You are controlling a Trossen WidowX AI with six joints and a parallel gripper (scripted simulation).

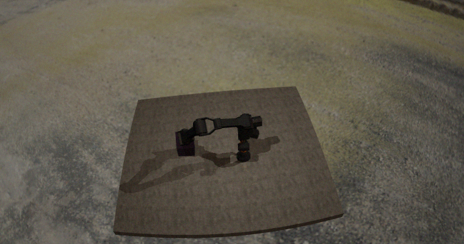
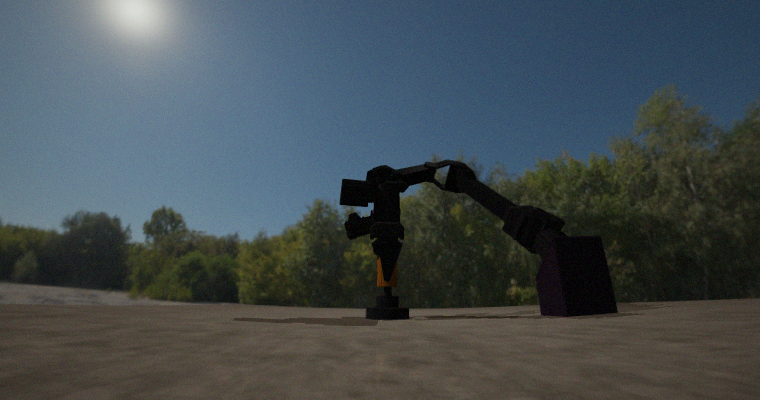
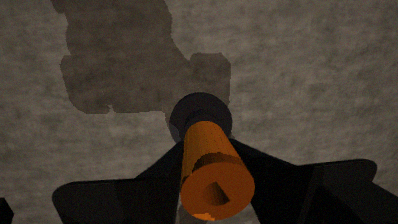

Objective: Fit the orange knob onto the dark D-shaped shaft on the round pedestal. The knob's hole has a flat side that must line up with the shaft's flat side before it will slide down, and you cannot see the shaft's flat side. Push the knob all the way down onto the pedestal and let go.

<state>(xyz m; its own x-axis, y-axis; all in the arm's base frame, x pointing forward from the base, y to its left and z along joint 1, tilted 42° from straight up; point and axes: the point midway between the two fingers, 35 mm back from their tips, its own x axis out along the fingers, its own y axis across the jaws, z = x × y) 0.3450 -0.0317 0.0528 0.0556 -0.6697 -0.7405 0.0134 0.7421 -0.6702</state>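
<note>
My gripper tip is now 20 mm below the orange knob. The rest, counted from my gripper tip: dark round pedestal: 40 mm below.
</note>
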